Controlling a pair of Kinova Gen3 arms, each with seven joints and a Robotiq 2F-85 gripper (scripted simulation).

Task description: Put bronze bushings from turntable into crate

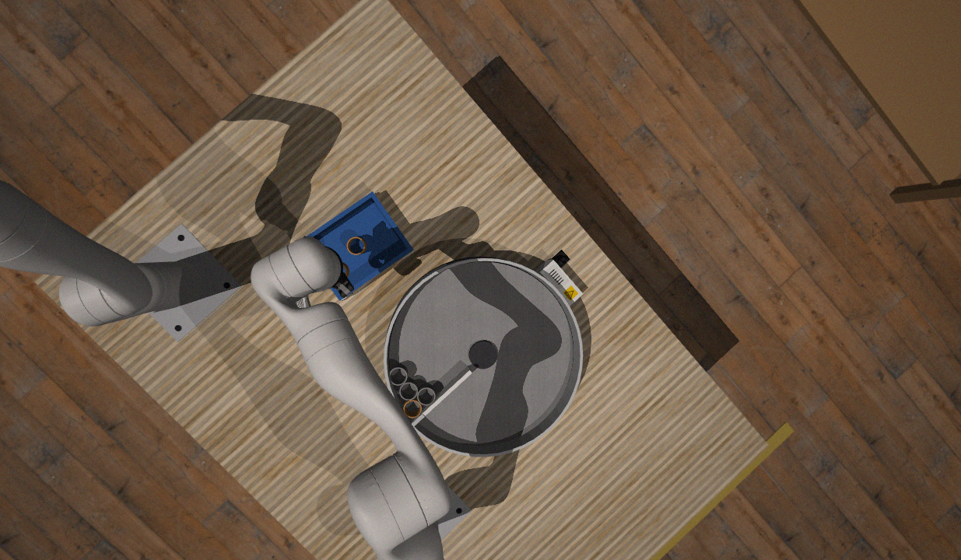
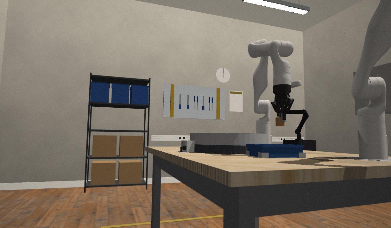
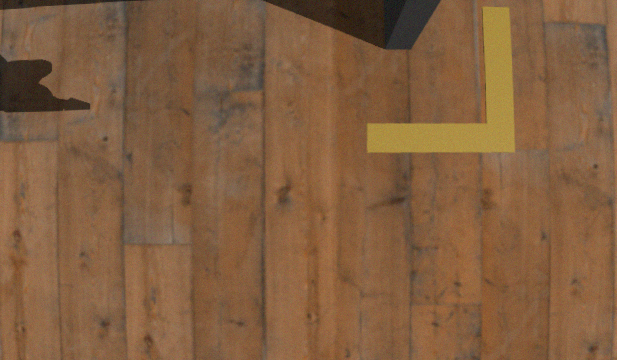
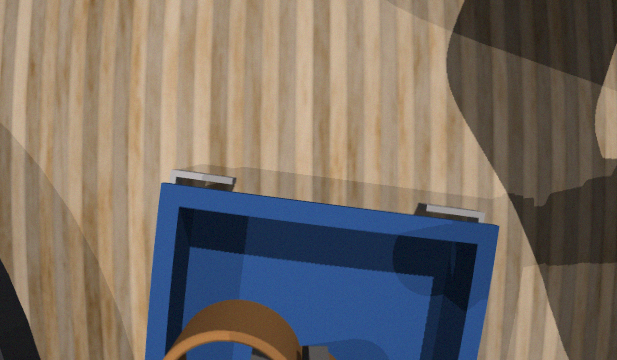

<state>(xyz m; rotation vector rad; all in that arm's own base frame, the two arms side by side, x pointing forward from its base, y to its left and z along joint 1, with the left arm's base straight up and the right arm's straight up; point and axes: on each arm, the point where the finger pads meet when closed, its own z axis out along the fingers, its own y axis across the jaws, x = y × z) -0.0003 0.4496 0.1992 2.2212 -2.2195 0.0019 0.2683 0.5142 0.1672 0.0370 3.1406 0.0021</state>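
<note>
The blue crate lies 14 cm below my right hand and 5 cm ahead of it. From my right hand the other things lie so: round grey turntable 35 cm to the right, 11 cm below, 8 cm ahead.
</note>
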